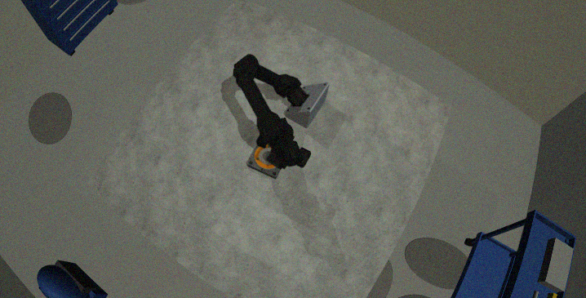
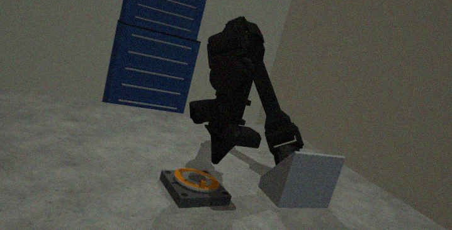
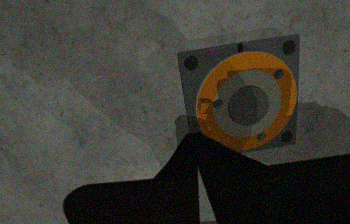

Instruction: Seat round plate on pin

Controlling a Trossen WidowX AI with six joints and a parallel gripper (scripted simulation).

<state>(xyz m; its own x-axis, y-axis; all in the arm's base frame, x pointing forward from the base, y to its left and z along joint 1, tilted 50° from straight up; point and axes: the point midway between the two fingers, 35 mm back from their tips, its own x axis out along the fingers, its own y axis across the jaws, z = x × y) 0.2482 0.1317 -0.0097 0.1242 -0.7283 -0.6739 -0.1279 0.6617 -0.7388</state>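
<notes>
Now: gripper tip 8 cm above the square base, 6 cm to the left of it and 1 cm short of it.
</notes>
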